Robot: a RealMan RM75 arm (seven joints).
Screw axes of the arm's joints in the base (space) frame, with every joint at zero. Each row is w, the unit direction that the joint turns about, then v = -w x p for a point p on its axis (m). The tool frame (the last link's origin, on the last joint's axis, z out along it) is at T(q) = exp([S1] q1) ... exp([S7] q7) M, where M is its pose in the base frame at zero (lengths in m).
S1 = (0, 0, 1, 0.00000, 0.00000, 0.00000)
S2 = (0, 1, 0, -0.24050, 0.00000, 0.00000)
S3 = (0, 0, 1, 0.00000, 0.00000, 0.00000)
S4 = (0, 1, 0, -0.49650, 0.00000, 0.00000)
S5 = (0, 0, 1, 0.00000, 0.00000, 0.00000)
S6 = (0, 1, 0, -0.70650, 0.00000, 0.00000)
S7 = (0, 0, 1, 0.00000, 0.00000, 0.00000)
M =
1 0 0 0.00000
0 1 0 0.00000
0 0 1 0.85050
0 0 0 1
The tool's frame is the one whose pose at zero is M.
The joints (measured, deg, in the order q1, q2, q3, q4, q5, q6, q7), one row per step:
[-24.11 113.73 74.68 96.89 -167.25 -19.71 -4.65]
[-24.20 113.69 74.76 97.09 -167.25 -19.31 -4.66]
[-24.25 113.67 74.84 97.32 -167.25 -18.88 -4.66]
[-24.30 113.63 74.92 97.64 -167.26 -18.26 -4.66]
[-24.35 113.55 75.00 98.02 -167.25 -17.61 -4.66]
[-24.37 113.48 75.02 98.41 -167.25 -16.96 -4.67]
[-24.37 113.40 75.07 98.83 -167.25 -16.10 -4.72]
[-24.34 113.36 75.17 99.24 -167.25 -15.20 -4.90]
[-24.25 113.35 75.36 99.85 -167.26 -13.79 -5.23]
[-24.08 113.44 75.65 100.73 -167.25 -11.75 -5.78]
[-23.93 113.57 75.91 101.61 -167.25 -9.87 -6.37]
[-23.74 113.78 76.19 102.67 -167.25 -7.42 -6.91]
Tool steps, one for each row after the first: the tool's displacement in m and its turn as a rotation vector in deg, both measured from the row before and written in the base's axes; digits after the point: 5 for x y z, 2 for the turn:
[0.00039 -0.00018 0.00041 -0.11 -0.07 -0.25]
[0.00006 0.00004 0.00040 -0.11 -0.04 -0.21]
[-0.00002 0.00011 0.00038 -0.20 -0.06 -0.27]
[-0.00019 0.00011 0.00059 -0.21 -0.08 -0.25]
[-0.00056 0.00022 0.00027 -0.25 -0.07 -0.18]
[-0.00031 0.00034 0.00020 -0.35 -0.13 -0.31]
[-0.00026 0.00050 0.00029 -0.31 -0.24 -0.34]
[-0.00046 0.00096 0.00042 -0.46 -0.41 -0.53]
[-0.00102 0.00156 0.00049 -0.61 -0.55 -0.73]
[-0.00142 0.00140 0.00051 -0.52 -0.55 -0.61]
[-0.00161 0.00162 0.00005 -0.76 -0.44 -0.85]

